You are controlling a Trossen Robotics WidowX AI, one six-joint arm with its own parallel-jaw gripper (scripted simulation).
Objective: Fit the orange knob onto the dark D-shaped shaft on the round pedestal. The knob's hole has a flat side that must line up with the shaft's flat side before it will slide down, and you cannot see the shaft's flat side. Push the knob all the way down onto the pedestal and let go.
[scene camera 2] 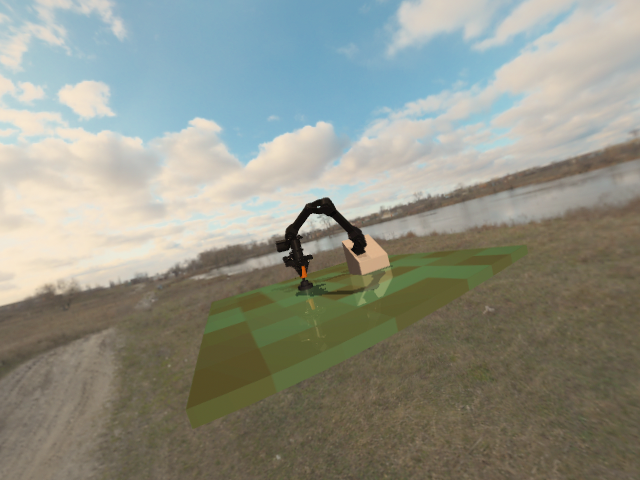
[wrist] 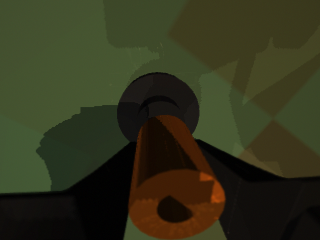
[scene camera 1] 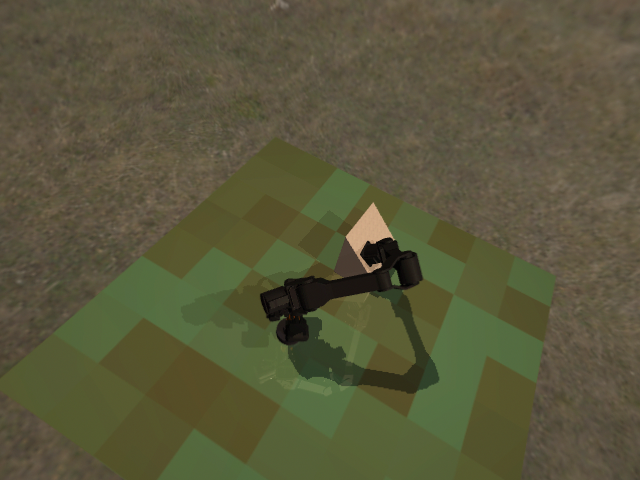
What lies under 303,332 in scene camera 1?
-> The gripper.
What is the gripper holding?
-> An orange knob.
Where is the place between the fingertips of the gripper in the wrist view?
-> At 165,146
